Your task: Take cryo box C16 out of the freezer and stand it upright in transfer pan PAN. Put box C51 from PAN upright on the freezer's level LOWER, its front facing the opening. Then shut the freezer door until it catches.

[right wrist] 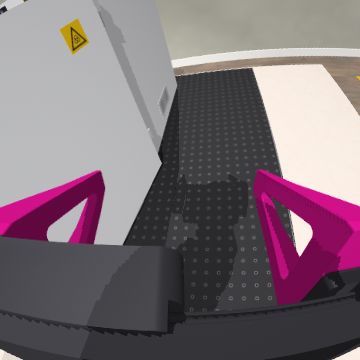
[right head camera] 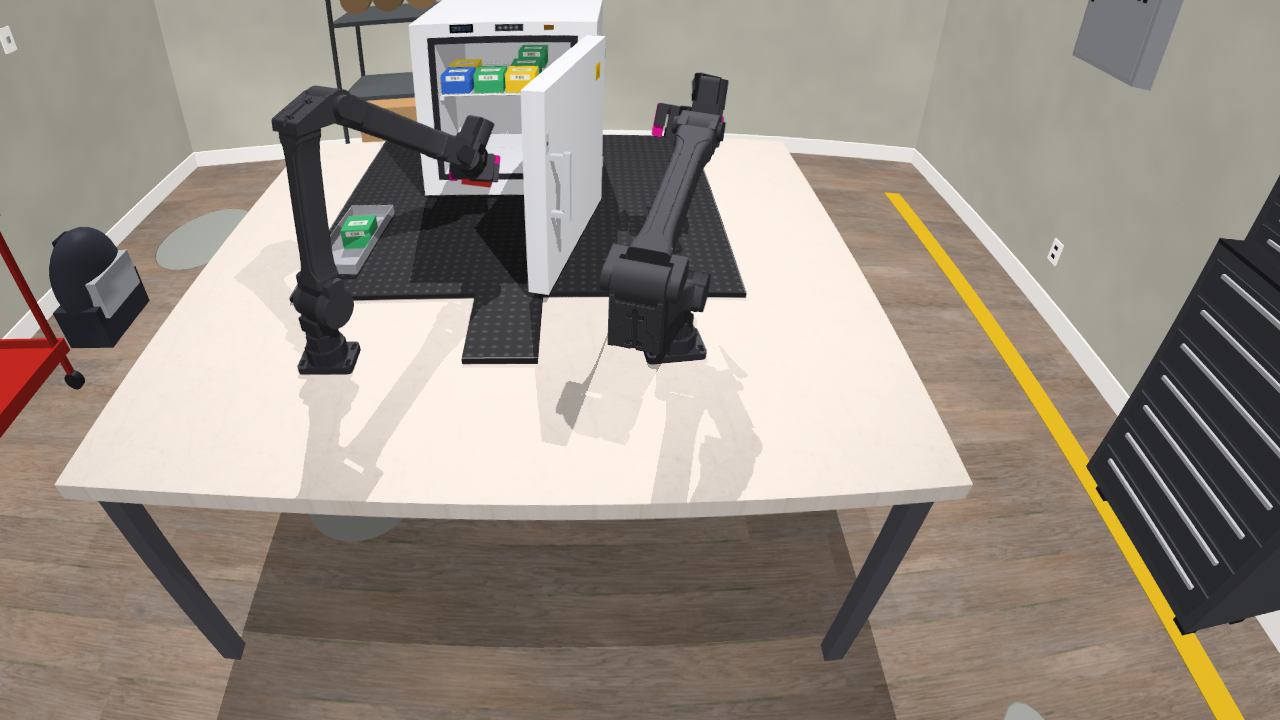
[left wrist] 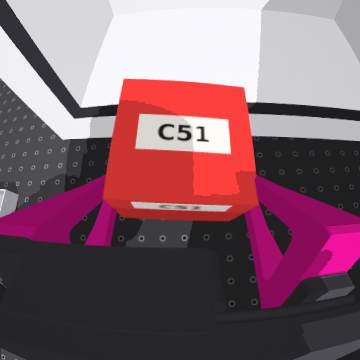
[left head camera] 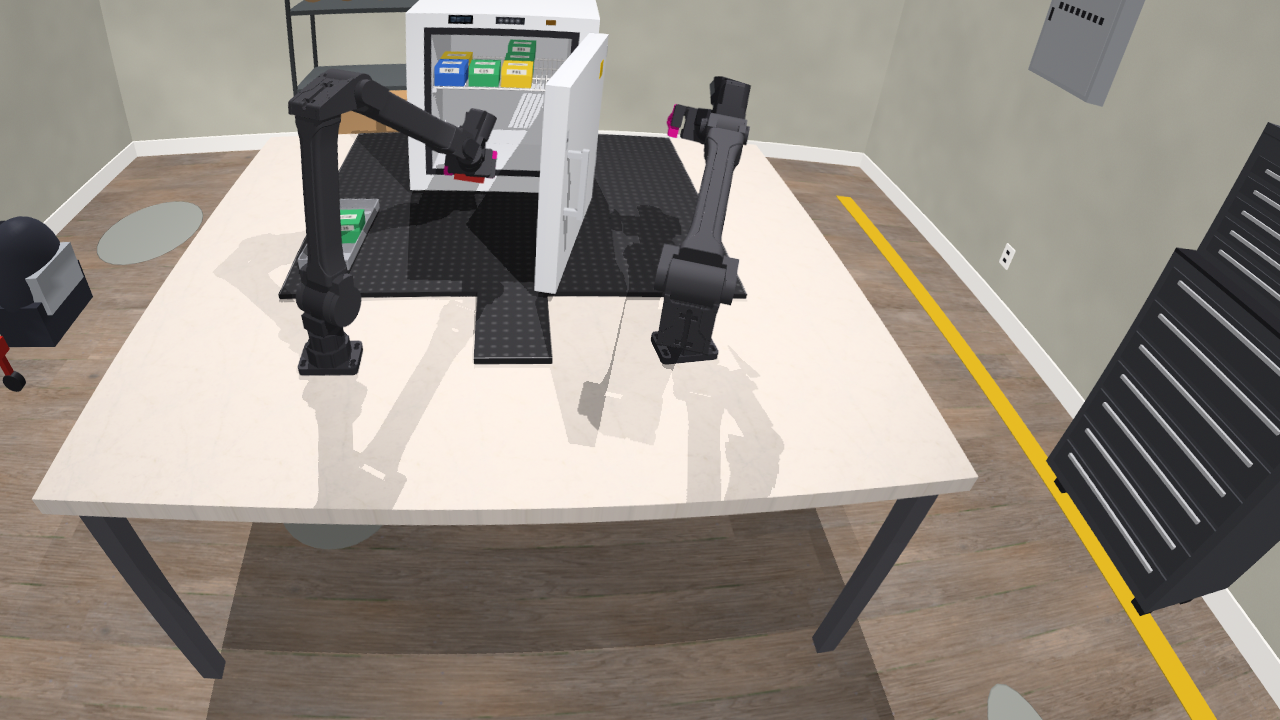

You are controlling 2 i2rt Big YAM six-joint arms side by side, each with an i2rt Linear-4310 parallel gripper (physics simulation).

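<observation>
My left gripper [left head camera: 470, 169] [right head camera: 475, 170] [left wrist: 180, 179] is shut on the red box C51 [left head camera: 469, 178] [right head camera: 477, 183] [left wrist: 182, 175], at the low part of the opening of the white freezer [left head camera: 416, 116] [right head camera: 420, 107]. Its label faces the left wrist camera. The freezer door [left head camera: 559, 179] [right head camera: 586, 134] [right wrist: 100, 125] stands wide open. The green box C16 [right head camera: 358, 230] [left head camera: 351, 222] sits in the pan PAN [right head camera: 383, 217] [left head camera: 369, 217], partly behind the left arm in the left head view. My right gripper [right wrist: 178, 178] [right head camera: 689, 125] is open and empty, to the right of the door.
Blue [left head camera: 451, 73] [right head camera: 457, 80], green [left head camera: 484, 73] [right head camera: 489, 79] and yellow [left head camera: 516, 74] [right head camera: 520, 78] boxes stand in front on the freezer's upper wire shelf, with others behind. The black perforated mat [left head camera: 512, 335] [right head camera: 501, 335] lies under the freezer and pan.
</observation>
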